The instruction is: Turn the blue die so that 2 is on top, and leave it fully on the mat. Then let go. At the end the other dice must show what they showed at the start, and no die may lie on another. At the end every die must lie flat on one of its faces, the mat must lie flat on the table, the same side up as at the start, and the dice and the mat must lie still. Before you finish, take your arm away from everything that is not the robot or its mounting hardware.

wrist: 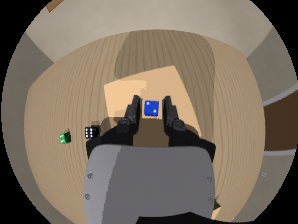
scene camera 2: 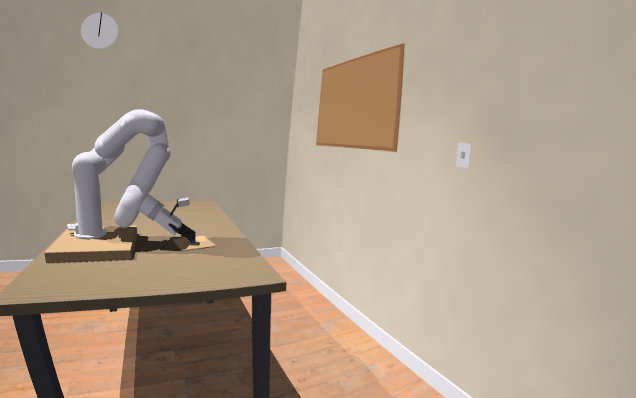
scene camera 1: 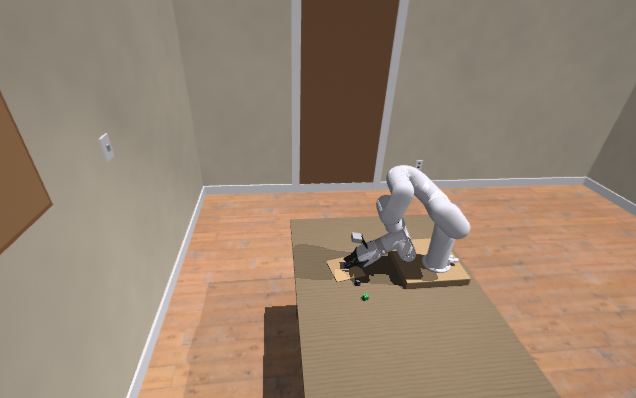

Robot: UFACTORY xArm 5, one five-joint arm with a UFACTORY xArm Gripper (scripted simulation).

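A light tan mat is here in the scene, and I see my gripper as well. The wrist view shows my gripper. Scene camera 2 shows my gripper too.
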